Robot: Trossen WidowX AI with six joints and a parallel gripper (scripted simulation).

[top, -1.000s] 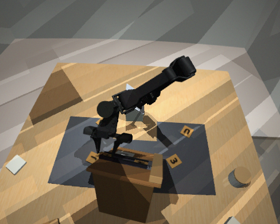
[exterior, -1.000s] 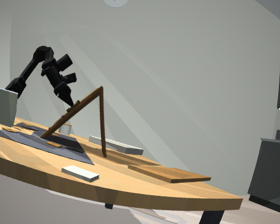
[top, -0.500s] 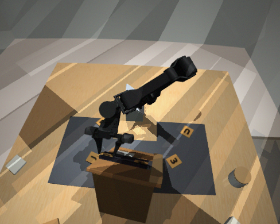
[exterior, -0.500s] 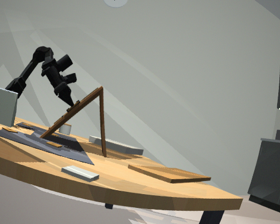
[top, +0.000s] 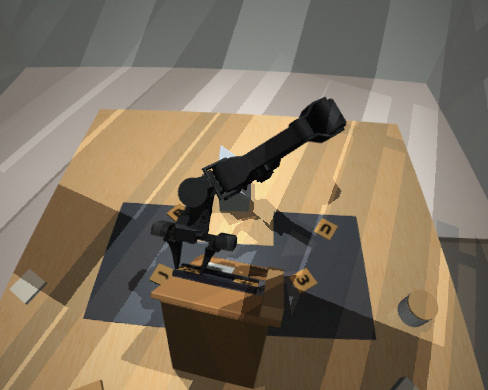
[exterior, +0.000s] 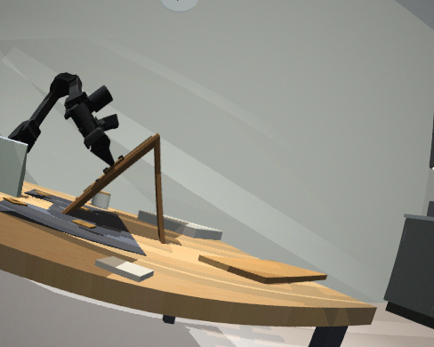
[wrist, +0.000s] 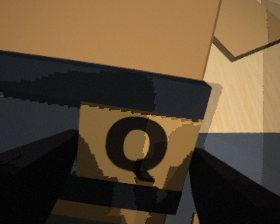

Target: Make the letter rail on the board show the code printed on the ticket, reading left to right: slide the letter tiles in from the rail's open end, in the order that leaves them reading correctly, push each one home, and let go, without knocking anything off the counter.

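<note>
My gripper tip is now 130 mm to the right of the tile marked 4 and 20 mm short of it. Also, from my gripper tip: q tile: right at my gripper tip; then dark mat: 170 mm below, 140 mm behind, 90 mm to the left; then white ticket: 80 mm below, 60 mm to the left, 50 mm behind.
</note>
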